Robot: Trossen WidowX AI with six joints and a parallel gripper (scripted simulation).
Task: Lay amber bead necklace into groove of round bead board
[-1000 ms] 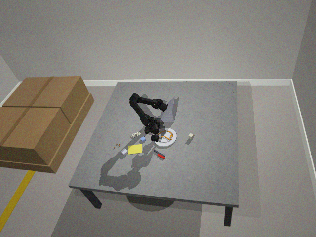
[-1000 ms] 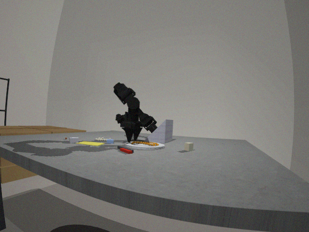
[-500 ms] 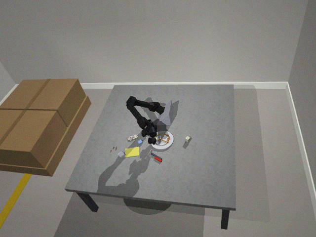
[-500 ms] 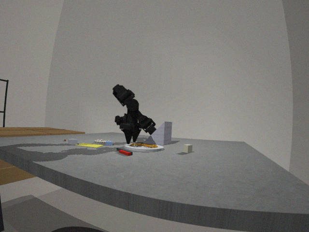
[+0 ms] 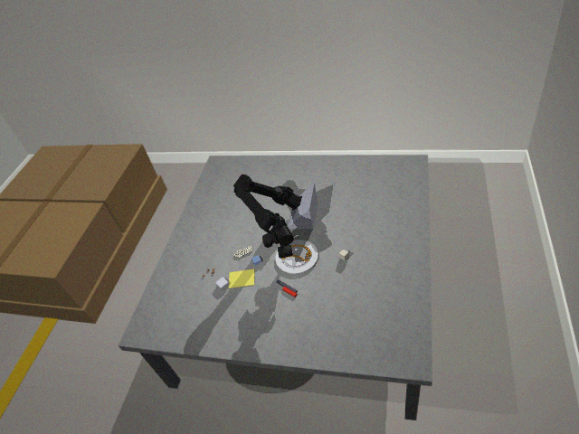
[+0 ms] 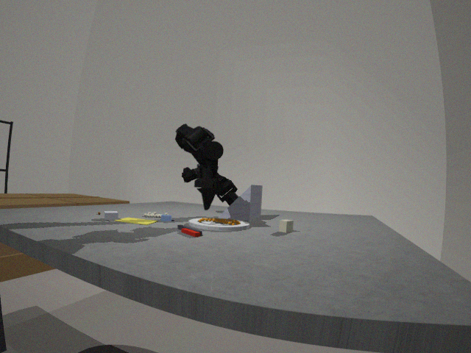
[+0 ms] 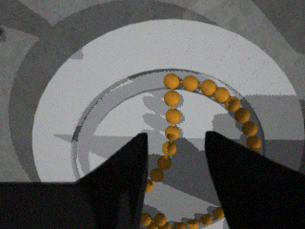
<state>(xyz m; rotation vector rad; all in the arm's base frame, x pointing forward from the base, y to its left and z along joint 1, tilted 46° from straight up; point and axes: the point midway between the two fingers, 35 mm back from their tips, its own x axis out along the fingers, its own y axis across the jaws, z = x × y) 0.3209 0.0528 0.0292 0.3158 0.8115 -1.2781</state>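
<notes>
Now: the round bead board 10 mm behind my gripper tip, 40 mm to the left of it and 40 mm below it. The rest, counted from my gripper tip: blue cube 30 mm ahead, 150 mm to the right, 40 mm below; yellow sheet 130 mm ahead, 190 mm to the right, 50 mm below; red-handled tool 170 mm ahead, 40 mm to the left, 50 mm below.
</notes>
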